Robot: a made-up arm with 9 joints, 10 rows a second.
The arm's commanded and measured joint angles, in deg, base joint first. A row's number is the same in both.
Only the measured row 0 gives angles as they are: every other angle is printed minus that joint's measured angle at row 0.
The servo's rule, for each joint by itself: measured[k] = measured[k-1] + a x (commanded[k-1-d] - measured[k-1]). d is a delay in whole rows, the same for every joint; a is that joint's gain. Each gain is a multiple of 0.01, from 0.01 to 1. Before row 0 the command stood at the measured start. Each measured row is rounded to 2 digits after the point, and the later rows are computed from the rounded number. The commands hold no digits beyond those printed.
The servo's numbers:
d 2
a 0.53 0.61 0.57 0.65 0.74 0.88 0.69 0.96 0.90
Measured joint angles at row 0:
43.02 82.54 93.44 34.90 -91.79 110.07 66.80 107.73 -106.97
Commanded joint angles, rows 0 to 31:
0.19 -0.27 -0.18 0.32 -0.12 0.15 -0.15 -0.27 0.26
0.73 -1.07 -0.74 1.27 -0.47 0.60 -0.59 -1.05 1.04
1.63 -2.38 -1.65 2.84 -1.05 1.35 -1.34 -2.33 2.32
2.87 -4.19 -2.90 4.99 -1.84 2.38 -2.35 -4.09 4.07
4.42 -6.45 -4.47 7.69 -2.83 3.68 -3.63 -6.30 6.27
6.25 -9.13 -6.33 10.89 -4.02 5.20 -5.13 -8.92 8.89
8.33 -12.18 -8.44 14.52 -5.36 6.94 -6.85 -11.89 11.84
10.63 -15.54 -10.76 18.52 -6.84 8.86 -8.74 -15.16 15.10
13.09 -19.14 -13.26 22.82 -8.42 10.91 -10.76 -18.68 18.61
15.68 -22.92 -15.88 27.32 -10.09 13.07 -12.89 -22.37 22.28
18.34 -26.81 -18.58 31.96 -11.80 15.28 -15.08 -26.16 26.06
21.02 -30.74 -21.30 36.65 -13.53 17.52 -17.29 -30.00 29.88
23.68 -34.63 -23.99 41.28 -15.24 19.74 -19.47 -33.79 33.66
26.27 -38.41 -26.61 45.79 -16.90 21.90 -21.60 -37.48 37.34
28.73 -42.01 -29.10 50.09 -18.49 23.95 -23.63 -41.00 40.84
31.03 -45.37 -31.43 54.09 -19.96 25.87 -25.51 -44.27 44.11
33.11 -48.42 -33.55 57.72 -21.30 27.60 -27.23 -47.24 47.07
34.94 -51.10 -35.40 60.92 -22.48 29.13 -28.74 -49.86 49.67
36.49 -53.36 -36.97 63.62 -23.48 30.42 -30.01 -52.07 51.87
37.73 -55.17 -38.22 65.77 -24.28 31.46 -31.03 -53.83 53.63
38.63 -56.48 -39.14 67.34 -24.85 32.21 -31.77 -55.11 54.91
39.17 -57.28 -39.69 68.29 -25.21 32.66 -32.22 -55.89 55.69
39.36 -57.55 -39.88 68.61 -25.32 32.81 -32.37 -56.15 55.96
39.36 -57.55 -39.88 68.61 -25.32 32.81 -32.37 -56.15 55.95
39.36 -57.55 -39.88 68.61 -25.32 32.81 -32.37 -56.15 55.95
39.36 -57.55 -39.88 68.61 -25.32 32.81 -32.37 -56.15 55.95
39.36 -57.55 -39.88 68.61 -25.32 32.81 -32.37 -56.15 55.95
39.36 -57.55 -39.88 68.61 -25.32 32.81 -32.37 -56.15 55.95
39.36 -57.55 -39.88 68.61 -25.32 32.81 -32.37 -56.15 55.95
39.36 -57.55 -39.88 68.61 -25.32 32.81 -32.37 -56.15 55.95
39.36 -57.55 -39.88 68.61 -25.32 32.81 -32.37 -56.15 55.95
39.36 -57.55 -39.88 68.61 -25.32 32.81 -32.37 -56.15 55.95
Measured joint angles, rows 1 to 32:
0.00 0.00 0.00 0.00 0.00 0.00 0.00 0.00 0.00
0.00 0.00 0.00 0.00 0.00 0.00 0.00 0.00 0.00
0.10 -0.16 -0.10 0.21 -0.09 0.13 -0.10 -0.26 0.23
0.43 -0.72 -0.46 0.90 -0.37 0.54 -0.44 -1.02 0.96
1.07 -1.73 -1.14 2.16 -0.87 1.25 -1.06 -2.28 2.18
2.02 -3.23 -2.14 4.00 -1.59 2.24 -1.95 -4.02 3.88
3.29 -5.19 -3.47 6.40 -2.51 3.51 -3.11 -6.21 6.03
4.86 -7.59 -5.10 9.32 -3.63 5.00 -4.50 -8.81 8.60
6.70 -10.39 -7.00 12.70 -4.91 6.71 -6.12 -11.77 11.52
8.78 -13.53 -9.14 16.48 -6.34 8.60 -7.93 -15.02 14.74
11.06 -16.95 -11.49 20.60 -7.88 10.63 -9.88 -18.53 18.22
13.51 -20.59 -13.99 24.97 -9.52 12.78 -11.96 -22.22 21.87
16.07 -24.38 -16.61 29.51 -11.21 14.98 -14.11 -26.00 25.64
18.69 -28.26 -19.28 34.15 -12.93 17.22 -16.30 -29.84 29.46
21.33 -32.15 -21.96 38.78 -14.64 19.44 -18.49 -33.63 33.24
23.95 -35.97 -24.61 43.34 -16.31 21.60 -20.64 -37.33 36.93
26.48 -39.65 -27.17 47.73 -17.92 23.67 -22.70 -40.85 40.45
28.89 -43.14 -29.60 51.86 -19.43 25.61 -24.64 -44.13 43.74
31.13 -46.36 -31.85 55.67 -20.81 27.36 -26.43 -47.12 46.74
33.15 -49.25 -33.87 59.08 -22.05 28.92 -28.02 -49.75 49.38
34.92 -51.76 -35.64 62.03 -23.11 30.24 -29.39 -51.98 51.62
36.41 -53.84 -37.11 64.46 -23.98 31.31 -30.52 -53.76 53.43
37.59 -55.45 -38.27 66.33 -24.62 32.10 -31.38 -55.06 54.76
38.43 -56.57 -39.08 67.60 -25.06 32.59 -31.96 -55.86 55.60
38.92 -57.17 -39.54 68.26 -25.25 32.78 -32.24 -56.14 55.92
39.15 -57.40 -39.73 68.49 -25.30 32.81 -32.33 -56.15 55.95
39.26 -57.49 -39.82 68.57 -25.31 32.81 -32.36 -56.15 55.95
39.31 -57.53 -39.85 68.60 -25.32 32.81 -32.37 -56.15 55.95
39.34 -57.54 -39.87 68.61 -25.32 32.81 -32.37 -56.15 55.95
39.35 -57.55 -39.88 68.61 -25.32 32.81 -32.37 -56.15 55.95
39.36 -57.55 -39.88 68.61 -25.32 32.81 -32.37 -56.15 55.95
39.36 -57.55 -39.88 68.61 -25.32 32.81 -32.37 -56.15 55.95

